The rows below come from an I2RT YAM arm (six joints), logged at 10 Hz.
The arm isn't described. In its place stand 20 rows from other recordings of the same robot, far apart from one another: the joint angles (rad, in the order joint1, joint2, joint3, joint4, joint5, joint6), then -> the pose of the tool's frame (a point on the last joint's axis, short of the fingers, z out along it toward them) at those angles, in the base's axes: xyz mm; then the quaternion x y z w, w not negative.
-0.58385, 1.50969, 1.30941, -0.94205, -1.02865, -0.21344 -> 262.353, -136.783, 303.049, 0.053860, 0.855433, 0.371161, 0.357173
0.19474, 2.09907, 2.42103, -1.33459, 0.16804, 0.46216 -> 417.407, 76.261, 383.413, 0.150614, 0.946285, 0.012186, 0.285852
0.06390, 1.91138, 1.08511, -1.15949, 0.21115, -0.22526 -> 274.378, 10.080, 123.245, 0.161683, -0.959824, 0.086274, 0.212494
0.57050, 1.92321, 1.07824, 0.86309, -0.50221, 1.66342 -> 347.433, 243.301, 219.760, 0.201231, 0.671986, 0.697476, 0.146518
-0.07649, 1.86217, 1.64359, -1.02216, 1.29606, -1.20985 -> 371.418, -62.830, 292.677, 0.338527, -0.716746, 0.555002, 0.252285
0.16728, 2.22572, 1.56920, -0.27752, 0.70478, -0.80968 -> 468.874, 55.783, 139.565, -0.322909, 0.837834, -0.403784, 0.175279
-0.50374, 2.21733, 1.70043, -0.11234, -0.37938, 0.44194 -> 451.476, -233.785, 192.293, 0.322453, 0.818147, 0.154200, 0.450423
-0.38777, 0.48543, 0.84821, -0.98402, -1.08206, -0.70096 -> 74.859, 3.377, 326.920, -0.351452, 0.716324, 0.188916, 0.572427
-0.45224, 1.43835, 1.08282, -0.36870, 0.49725, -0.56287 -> 275.518, -152.732, 276.396, 0.052063, 0.887947, -0.389577, 0.238891
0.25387, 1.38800, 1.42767, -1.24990, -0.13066, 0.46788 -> 243.723, 68.031, 340.504, 0.093207, 0.977330, 0.123266, 0.144723
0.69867, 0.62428, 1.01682, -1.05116, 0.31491, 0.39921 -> 79.449, 52.338, 350.964, -0.063976, 0.887058, 0.106877, 0.444536
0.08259, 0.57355, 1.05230, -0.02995, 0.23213, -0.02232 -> 86.326, -1.072, 470.009, 0.070212, 0.532866, -0.036243, 0.842502
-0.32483, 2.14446, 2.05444, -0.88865, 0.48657, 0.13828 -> 441.570, -166.267, 285.459, 0.281449, 0.887420, -0.255784, 0.260474
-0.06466, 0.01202, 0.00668, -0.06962, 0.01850, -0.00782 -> 110.346, -7.805, 167.158, 0.027120, 0.732600, -0.031418, 0.679393
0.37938, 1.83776, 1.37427, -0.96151, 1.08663, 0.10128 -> 335.647, 99.901, 222.677, -0.081039, 0.850705, -0.485945, 0.183279
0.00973, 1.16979, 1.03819, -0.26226, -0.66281, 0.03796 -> 261.725, 24.454, 344.723, -0.169490, 0.789002, 0.283079, 0.518281
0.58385, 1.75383, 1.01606, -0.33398, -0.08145, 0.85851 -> 283.832, 190.996, 156.564, 0.122590, 0.960487, 0.192544, 0.159257
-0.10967, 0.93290, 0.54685, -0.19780, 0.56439, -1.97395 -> 195.903, -40.728, 231.548, -0.600507, 0.610137, -0.516532, 0.017873
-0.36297, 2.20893, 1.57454, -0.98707, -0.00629, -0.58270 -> 378.324, -143.447, 119.208, 0.109529, -0.993656, -0.014334, 0.021118
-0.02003, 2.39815, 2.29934, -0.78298, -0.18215, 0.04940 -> 533.393, -4.235, 243.578, 0.001836, 0.937844, 0.090535, 0.335036
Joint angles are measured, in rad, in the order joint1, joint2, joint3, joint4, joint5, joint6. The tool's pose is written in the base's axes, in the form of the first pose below.
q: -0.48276 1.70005 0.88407 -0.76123 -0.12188 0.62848
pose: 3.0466, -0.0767, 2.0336, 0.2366, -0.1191, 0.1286
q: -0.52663 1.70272 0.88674 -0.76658 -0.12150 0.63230
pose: 3.0504, -0.0812, 1.9857, 0.2313, -0.1295, 0.1285
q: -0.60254 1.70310 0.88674 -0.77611 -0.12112 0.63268
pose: 3.0566, -0.0890, 1.9088, 0.2199, -0.1461, 0.1285
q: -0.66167 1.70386 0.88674 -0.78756 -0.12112 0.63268
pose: 3.0638, -0.0989, 1.8490, 0.2099, -0.1580, 0.1283
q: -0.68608 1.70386 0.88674 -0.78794 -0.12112 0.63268
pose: 3.0640, -0.0992, 1.8246, 0.2060, -0.1631, 0.1283
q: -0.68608 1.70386 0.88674 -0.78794 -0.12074 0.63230
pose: 3.0643, -0.0989, 1.8250, 0.2060, -0.1631, 0.1283
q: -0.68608 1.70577 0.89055 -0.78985 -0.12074 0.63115
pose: 3.0642, -0.0989, 1.8261, 0.2066, -0.1636, 0.1286
